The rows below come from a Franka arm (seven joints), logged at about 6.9 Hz.
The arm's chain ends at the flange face. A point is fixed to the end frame.
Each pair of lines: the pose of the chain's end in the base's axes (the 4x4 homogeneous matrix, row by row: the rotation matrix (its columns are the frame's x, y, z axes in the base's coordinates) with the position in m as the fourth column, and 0 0 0 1 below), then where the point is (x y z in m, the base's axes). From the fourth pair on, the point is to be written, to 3 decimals.
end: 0.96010 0.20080 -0.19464 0.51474; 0.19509 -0.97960 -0.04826 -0.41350; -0.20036 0.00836 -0.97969 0.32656; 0 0 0 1
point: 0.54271 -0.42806 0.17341
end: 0.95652 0.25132 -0.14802 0.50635; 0.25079 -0.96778 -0.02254 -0.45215; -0.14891 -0.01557 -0.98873 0.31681; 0 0 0 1
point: 0.54184 -0.45971 0.16471
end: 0.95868 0.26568 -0.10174 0.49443; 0.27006 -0.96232 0.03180 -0.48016; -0.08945 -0.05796 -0.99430 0.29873; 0 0 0 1
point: 0.53703 -0.47867 0.14829
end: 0.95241 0.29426 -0.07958 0.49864; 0.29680 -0.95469 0.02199 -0.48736; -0.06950 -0.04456 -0.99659 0.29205; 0 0 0 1
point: 0.545 -0.486 0.143
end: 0.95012 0.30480 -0.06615 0.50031; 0.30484 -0.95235 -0.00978 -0.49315; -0.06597 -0.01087 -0.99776 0.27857; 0 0 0 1
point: 0.548 -0.496 0.130
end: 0.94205 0.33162 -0.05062 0.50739; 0.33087 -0.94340 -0.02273 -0.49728; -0.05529 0.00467 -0.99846 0.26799; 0 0 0 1
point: 0.558 -0.500 0.120
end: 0.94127 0.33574 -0.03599 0.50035; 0.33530 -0.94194 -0.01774 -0.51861; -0.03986 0.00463 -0.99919 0.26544; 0 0 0 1
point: 0.553 -0.520 0.118
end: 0.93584 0.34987 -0.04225 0.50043; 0.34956 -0.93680 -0.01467 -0.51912; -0.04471 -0.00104 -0.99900 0.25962; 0 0 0 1
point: 0.552 -0.520 0.112
